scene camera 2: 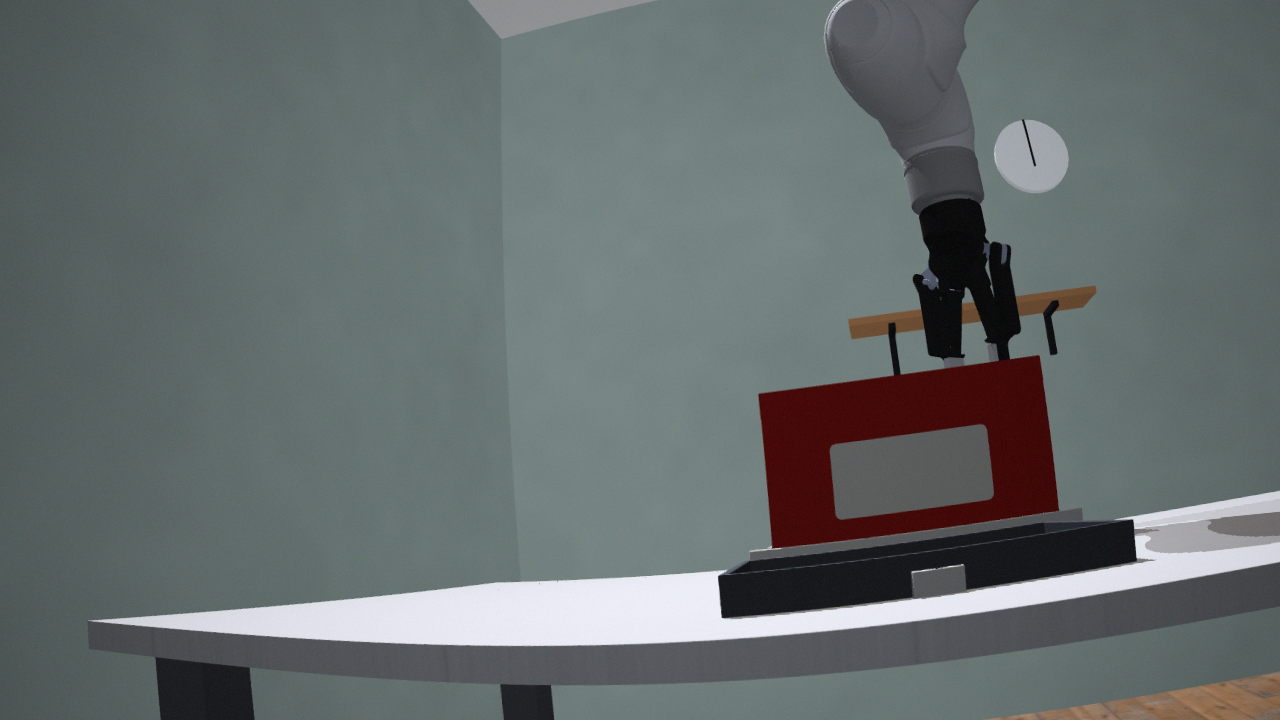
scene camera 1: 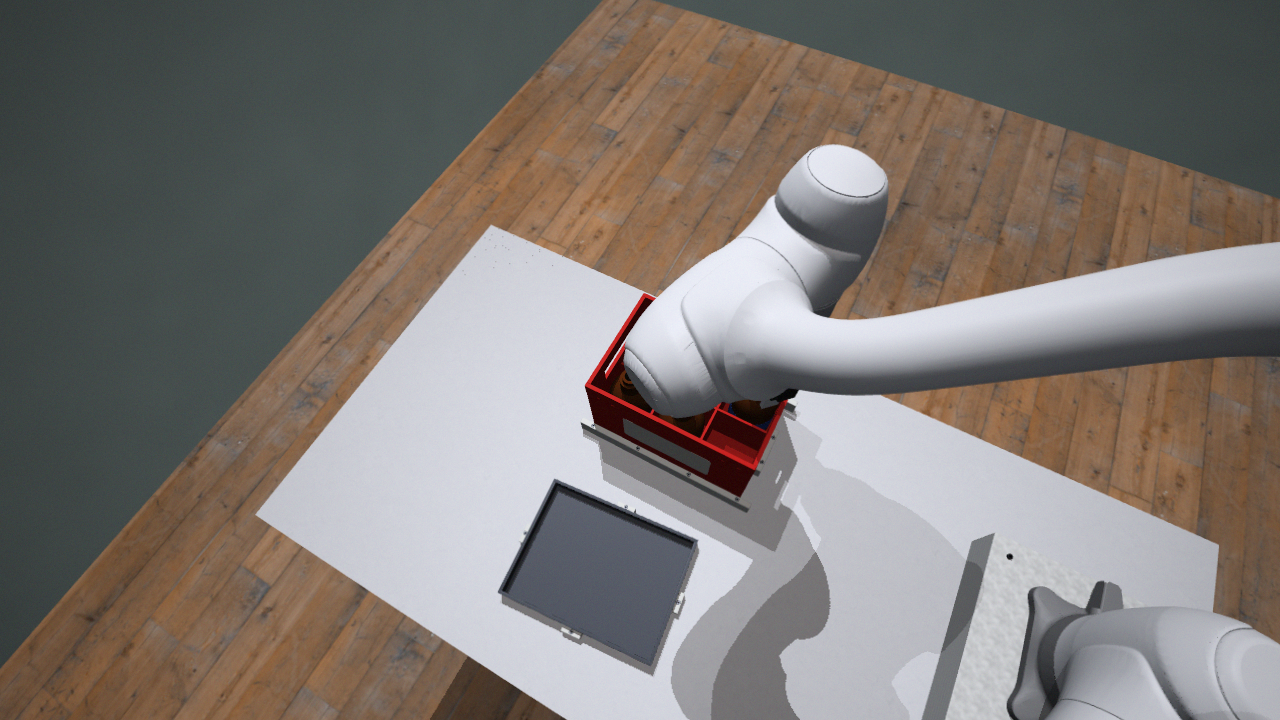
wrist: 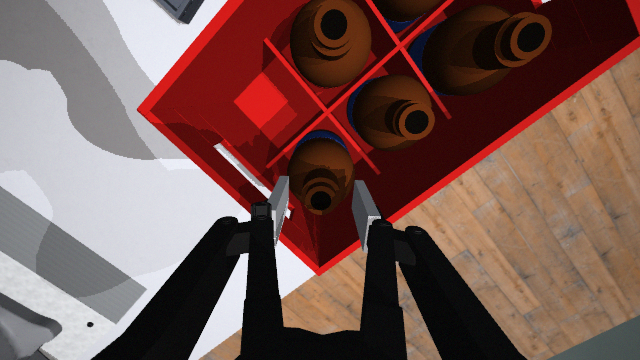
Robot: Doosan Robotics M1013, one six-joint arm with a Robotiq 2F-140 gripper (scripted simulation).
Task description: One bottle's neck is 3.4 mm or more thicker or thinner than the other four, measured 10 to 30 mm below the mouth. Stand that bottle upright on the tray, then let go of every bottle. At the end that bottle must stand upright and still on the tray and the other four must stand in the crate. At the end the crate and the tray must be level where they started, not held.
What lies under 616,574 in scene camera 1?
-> A dark tray.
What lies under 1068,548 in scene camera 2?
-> A dark tray.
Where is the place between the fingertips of the gripper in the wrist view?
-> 320,192
